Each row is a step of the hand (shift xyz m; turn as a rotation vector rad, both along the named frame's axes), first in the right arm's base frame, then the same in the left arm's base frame.
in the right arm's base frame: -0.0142 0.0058 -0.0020 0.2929 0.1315 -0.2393
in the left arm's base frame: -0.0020 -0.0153 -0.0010 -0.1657 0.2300 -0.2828
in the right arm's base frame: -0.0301 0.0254 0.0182 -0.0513 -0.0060 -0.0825
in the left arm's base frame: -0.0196 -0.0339 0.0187 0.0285 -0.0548 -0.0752
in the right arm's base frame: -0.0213 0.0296 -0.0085 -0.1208 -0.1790 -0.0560
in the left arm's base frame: -0.0224 -0.0286 -0.0091 0.2082 -0.0766 -0.0233
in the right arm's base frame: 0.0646 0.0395 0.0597 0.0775 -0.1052 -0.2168
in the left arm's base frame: -0.0610 0.0574 0.0477 0.1106 0.0830 -0.2120
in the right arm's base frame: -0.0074 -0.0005 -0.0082 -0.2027 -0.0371 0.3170
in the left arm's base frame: 0.0033 -0.0077 -0.0072 0.0434 -0.1600 0.3398
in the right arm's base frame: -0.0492 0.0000 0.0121 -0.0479 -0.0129 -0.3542
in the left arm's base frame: 0.0102 -0.0465 0.0175 0.0691 -0.0724 -0.3434
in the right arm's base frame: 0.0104 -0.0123 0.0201 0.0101 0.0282 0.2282
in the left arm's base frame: 0.0068 0.0148 0.0200 -0.0587 0.0216 0.2215
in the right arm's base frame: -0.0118 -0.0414 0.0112 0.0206 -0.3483 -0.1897
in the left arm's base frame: 0.0412 -0.0001 0.0167 0.3547 0.0910 -0.1537
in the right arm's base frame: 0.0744 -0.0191 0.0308 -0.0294 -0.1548 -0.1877
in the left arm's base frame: -0.0032 0.0791 0.0241 0.1800 -0.0053 -0.1662
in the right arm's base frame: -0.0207 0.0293 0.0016 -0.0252 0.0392 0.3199
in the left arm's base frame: -0.0235 -0.0271 0.0009 -0.0726 -0.0076 0.3149
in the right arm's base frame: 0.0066 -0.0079 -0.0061 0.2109 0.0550 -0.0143
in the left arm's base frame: 0.0068 0.0078 -0.0059 -0.1013 0.1886 -0.0434
